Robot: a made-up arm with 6 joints. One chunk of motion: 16 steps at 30 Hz.
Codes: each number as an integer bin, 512 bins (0 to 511) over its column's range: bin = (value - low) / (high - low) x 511, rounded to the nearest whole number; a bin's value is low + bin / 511 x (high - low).
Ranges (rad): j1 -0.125..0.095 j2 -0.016..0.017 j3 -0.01..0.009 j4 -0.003..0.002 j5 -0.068..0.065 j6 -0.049..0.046
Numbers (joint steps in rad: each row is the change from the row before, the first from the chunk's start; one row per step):
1: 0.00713 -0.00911 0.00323 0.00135 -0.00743 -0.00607
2: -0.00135 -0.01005 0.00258 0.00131 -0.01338 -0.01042
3: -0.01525 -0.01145 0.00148 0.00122 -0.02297 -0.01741
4: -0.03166 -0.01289 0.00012 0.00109 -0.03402 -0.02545
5: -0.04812 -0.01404 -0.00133 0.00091 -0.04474 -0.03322
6: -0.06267 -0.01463 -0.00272 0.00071 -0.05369 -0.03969
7: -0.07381 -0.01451 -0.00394 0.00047 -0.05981 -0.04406
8: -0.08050 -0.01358 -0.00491 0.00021 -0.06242 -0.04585
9: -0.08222 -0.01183 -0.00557 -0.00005 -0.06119 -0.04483
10: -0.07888 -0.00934 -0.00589 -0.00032 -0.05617 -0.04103
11: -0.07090 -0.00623 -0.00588 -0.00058 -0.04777 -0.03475
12: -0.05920 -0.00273 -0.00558 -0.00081 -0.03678 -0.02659
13: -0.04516 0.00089 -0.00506 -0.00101 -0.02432 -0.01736
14: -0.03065 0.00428 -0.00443 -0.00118 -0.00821 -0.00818
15: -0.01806 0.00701 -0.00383 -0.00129 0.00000 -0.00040
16: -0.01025 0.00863 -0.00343 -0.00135 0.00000 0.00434
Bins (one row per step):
1: 307 107 356 445 233 231
2: 287 92 338 440 210 208
3: 255 70 309 431 173 170
4: 217 48 272 418 131 127
5: 179 30 233 400 89 85
6: 145 21 196 379 55 50
7: 119 23 163 355 31 27
8: 103 37 137 328 21 17
9: 99 65 119 301 26 22
10: 107 103 111 274 45 43
11: 126 151 111 247 78 77
12: 153 205 119 224 120 121
13: 185 262 133 203 168 170
14: 219 314 150 186 230 220
15: 248 356 166 175 261 261
16: 267 381 177 169 261 287

